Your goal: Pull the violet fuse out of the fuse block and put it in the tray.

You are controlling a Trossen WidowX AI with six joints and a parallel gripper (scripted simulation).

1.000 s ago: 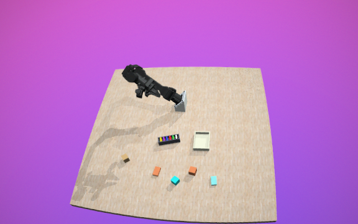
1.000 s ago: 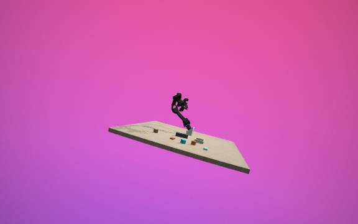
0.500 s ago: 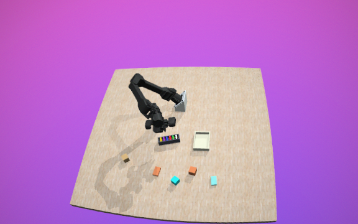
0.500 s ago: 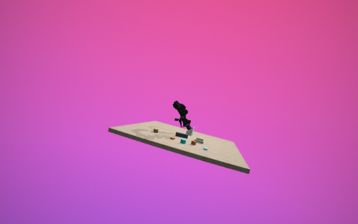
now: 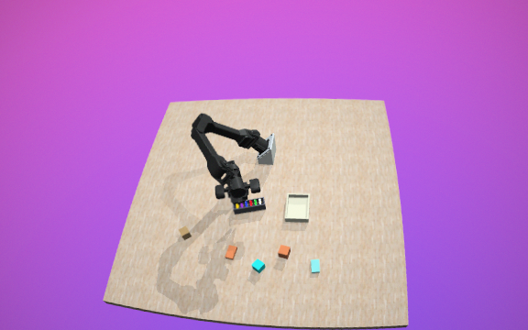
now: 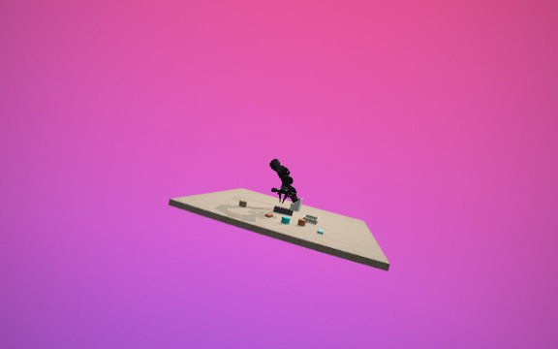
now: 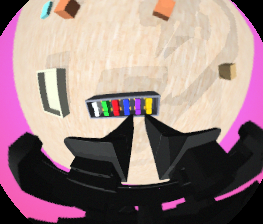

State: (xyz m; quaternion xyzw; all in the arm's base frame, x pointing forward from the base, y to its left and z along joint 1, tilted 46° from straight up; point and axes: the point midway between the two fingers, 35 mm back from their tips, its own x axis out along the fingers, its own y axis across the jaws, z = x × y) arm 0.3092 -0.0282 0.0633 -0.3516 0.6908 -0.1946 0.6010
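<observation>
Right now my gripper tip is 5 cm above the violet fuse. From my gripper tip the other things lie so: cream tray 1 cm behind, 24 cm to the left, 7 cm below.
</observation>
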